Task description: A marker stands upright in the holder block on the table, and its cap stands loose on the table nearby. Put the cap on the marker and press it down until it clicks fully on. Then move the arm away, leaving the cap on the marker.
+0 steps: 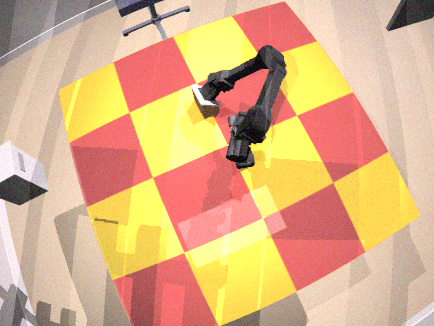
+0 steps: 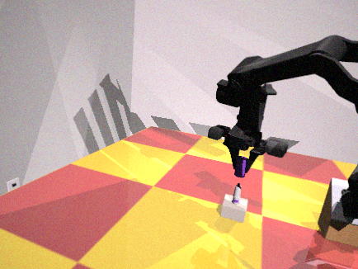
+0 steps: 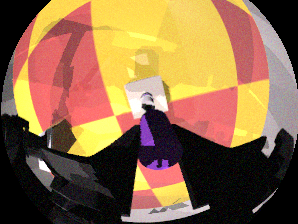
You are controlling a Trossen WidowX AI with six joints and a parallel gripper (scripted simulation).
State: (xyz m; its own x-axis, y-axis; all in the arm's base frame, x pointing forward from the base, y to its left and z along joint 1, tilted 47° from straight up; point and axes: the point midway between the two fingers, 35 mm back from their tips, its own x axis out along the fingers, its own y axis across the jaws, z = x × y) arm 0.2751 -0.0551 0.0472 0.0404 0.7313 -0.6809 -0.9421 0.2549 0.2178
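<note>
Now: the white holder block 10 cm below my gripper tip and 1 cm to the left of it. From my gripper tip the other things lie so: purple cap 1 cm above.
</note>
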